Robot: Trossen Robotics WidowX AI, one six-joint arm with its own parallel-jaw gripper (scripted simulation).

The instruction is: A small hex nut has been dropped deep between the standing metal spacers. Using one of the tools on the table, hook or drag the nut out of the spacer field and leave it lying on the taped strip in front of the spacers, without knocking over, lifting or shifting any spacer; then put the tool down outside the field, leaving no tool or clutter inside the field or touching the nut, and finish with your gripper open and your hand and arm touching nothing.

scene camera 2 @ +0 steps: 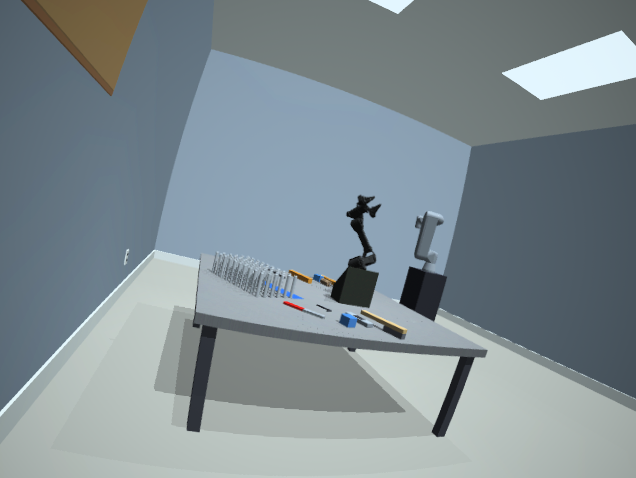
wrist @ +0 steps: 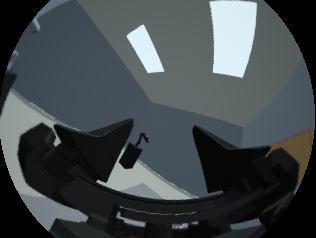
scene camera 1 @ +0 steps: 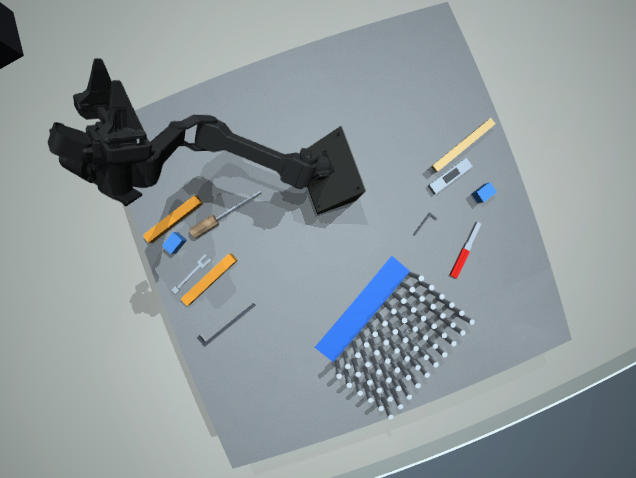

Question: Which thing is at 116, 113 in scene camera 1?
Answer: The gripper.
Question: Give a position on a blue taped strip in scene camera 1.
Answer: At 392, 273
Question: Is the gripper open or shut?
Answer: Open.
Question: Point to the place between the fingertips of the gripper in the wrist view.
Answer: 163, 125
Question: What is the gripper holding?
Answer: Nothing.
